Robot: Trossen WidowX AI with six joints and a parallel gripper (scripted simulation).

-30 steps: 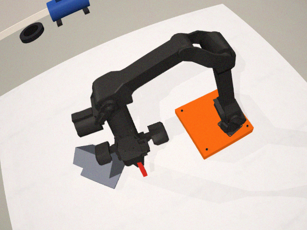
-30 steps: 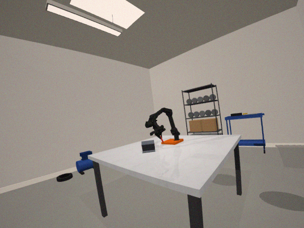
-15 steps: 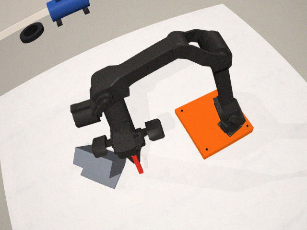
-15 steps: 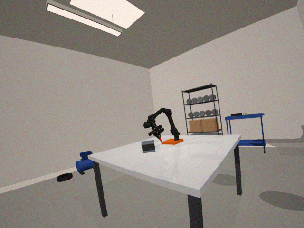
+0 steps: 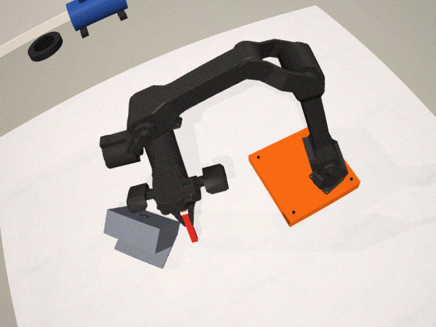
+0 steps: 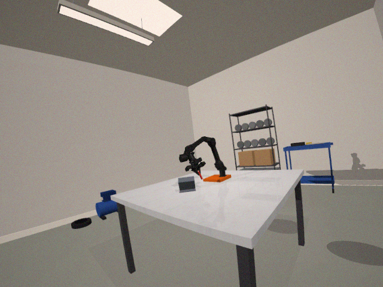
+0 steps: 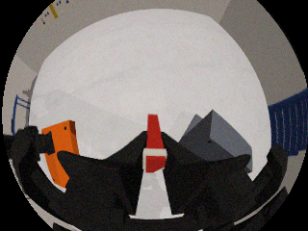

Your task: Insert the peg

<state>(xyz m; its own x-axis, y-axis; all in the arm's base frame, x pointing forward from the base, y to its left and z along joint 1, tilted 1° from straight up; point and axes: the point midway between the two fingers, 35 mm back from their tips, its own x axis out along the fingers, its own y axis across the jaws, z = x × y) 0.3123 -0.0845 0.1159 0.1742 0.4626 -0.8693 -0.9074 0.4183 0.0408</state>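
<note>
Now: gripper tip 8 cm to the left of the grey panel block, 8 cm short of it and 6 cm above it. Round my gripper tip: red peg (2 cm above, 1 cm to the right).
</note>
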